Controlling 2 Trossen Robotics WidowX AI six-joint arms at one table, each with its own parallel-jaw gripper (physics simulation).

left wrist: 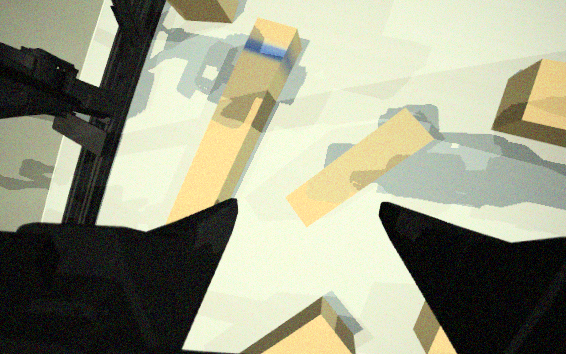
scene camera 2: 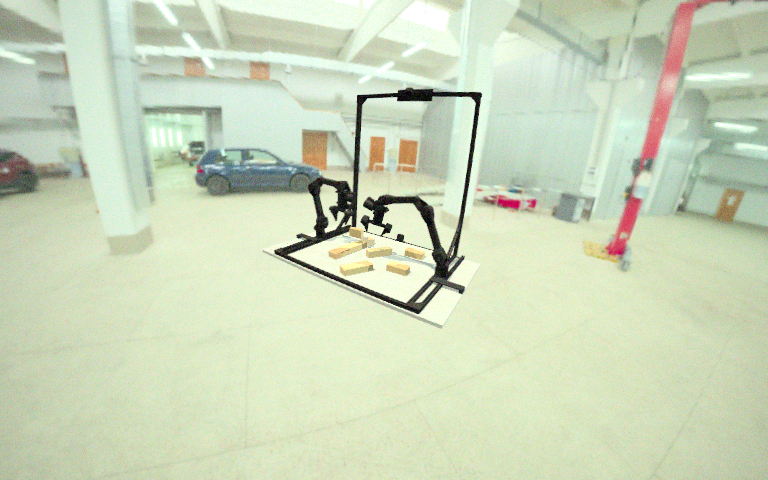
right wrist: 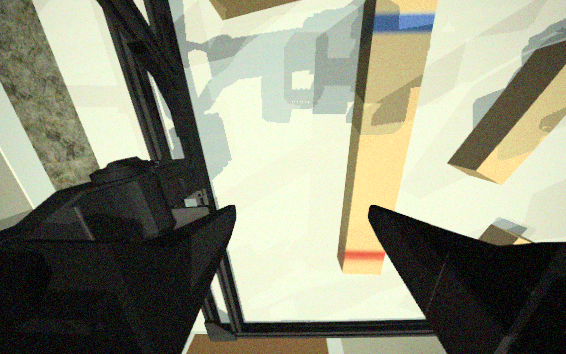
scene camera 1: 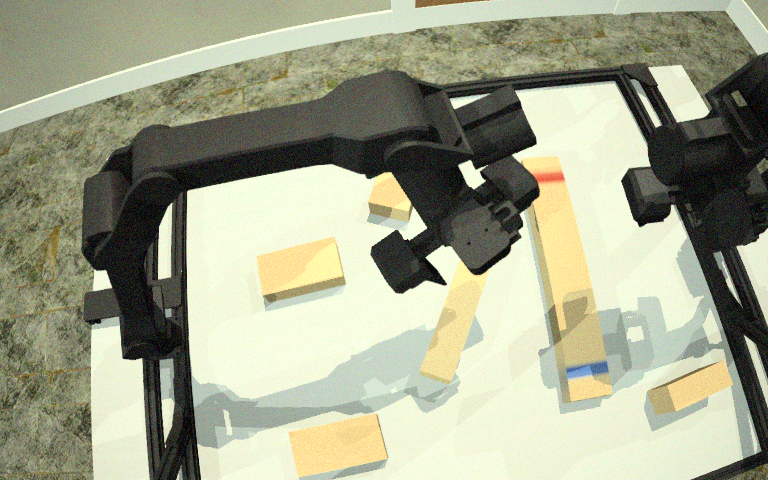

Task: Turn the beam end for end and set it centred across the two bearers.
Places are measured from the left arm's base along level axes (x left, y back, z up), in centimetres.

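Pixels of known places: left gripper, fingertip midpoint: (left wrist: 308, 206) (scene camera 2: 373, 234); right gripper, fingertip midpoint: (left wrist: 53, 89) (scene camera 2: 340, 223) (right wrist: 301, 211) (scene camera 1: 668, 220); left arm's base, origin of the base link: (scene camera 2: 441, 275) (scene camera 1: 162, 339); right arm's base, origin of the base link: (left wrist: 106, 105) (scene camera 2: 320, 237) (right wrist: 180, 179).
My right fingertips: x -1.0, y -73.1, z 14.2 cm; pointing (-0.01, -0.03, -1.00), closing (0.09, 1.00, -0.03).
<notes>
Ahead of a thing's pixels: the offset from my right fingertips to its top centre.
The long beam {dx +0.3, dy +11.2, dz -12.3 cm} (scene camera 1: 566, 254) (scene camera 2: 347, 249) (left wrist: 215, 155) (right wrist: 380, 175) lies flat, with its red band at the top and blue band at the bottom in scene camera 1. In the left wrist view a finger hides its red end. Two similar wide blocks, apparently the bearers, lie apart at the left: an upper one {dx +8.3, dy +49.7, dz -12.3 cm} (scene camera 1: 300, 263) (scene camera 2: 398, 268) and a lower one {dx -17.8, dy +47.9, dz -12.3 cm} (scene camera 1: 338, 444) (scene camera 2: 414, 253) (left wrist: 550, 95). My left gripper (scene camera 1: 481, 254) (left wrist: 308, 206) is open and empty above the table, left of the beam. My right gripper (scene camera 1: 688, 212) (right wrist: 301, 211) is open and empty, right of the beam.
A narrow block {dx -3.7, dy +29.3, dz -11.8 cm} (scene camera 1: 455, 322) (left wrist: 360, 165) (right wrist: 530, 130) lies left of the beam, partly under my left gripper. Another block {dx +23.2, dy +31.5, dz -12.3 cm} (scene camera 1: 390, 198) (left wrist: 310, 335) lies above it. A small block {dx -21.7, dy -3.0, dz -9.8 cm} (scene camera 1: 690, 387) lies at the lower right. A black frame (scene camera 1: 566, 76) borders the table.
</notes>
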